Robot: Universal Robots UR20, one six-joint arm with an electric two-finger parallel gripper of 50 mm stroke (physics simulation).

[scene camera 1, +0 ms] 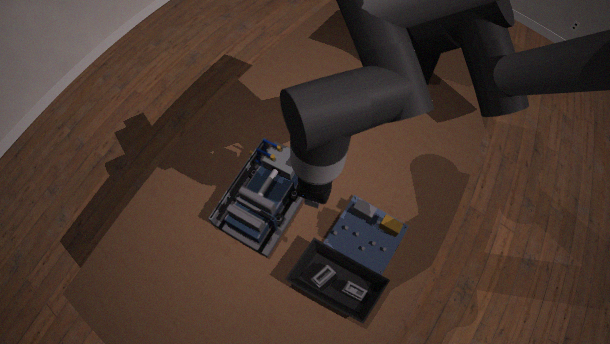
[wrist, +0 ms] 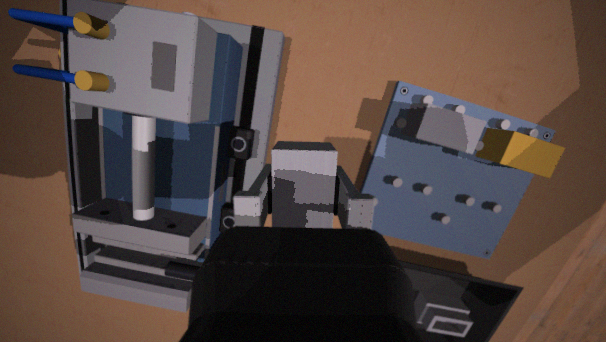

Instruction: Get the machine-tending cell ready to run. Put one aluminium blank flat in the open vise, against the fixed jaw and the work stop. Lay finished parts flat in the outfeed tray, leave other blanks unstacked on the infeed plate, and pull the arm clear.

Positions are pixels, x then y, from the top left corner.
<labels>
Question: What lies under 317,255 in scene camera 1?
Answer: A black outfeed tray.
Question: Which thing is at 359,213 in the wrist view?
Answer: My gripper.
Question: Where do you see a moving jaw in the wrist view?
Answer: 119,225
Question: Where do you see a blue infeed plate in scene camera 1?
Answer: At 345,242
</labels>
